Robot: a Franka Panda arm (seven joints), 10 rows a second.
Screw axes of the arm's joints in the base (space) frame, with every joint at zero. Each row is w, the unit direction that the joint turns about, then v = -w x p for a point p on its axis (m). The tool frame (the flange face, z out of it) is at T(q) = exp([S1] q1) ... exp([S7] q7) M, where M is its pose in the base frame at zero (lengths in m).
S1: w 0 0 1 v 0.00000 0.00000 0.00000
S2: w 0 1 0 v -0.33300 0.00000 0.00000
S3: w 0 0 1 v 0.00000 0.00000 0.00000
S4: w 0 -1 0 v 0.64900 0.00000 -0.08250
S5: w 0 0 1 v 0.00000 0.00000 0.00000
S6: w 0 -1 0 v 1.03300 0.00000 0.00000
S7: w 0 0 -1 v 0.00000 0.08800 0.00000
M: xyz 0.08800 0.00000 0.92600 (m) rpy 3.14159 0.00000 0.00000 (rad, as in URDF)
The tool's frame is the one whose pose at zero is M.
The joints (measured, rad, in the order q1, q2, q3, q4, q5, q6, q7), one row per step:
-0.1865, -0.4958, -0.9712, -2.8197, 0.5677, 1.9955, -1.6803
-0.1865, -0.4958, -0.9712, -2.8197, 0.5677, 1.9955, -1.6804
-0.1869, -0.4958, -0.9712, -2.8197, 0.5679, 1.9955, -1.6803
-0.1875, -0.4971, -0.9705, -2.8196, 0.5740, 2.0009, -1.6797
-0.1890, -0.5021, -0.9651, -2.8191, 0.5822, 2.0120, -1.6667
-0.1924, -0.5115, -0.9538, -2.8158, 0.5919, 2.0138, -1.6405
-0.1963, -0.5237, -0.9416, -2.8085, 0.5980, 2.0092, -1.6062
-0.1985, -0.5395, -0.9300, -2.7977, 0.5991, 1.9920, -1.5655
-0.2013, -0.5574, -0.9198, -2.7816, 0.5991, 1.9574, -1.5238
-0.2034, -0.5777, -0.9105, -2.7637, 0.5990, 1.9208, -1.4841
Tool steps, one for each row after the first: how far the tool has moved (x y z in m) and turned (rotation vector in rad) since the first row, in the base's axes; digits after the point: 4 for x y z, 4 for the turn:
0.0000, 0.0000, 0.0000, 0.0000, -0.0001, 0.0001
-0.0001, -0.0001, 0.0000, 0.0001, -0.0001, -0.0005
0.0003, -0.0009, 0.0006, -0.0011, -0.0027, -0.0088
0.0016, -0.0023, 0.0025, -0.0025, -0.0004, -0.0256
0.0043, -0.0030, 0.0072, 0.0053, 0.0043, -0.0426
0.0072, -0.0043, 0.0140, 0.0161, 0.0108, -0.0582
0.0104, -0.0050, 0.0227, 0.0336, 0.0175, -0.0652
0.0132, -0.0055, 0.0339, 0.0596, 0.0204, -0.0634
0.0157, -0.0063, 0.0463, 0.0838, 0.0197, -0.0588

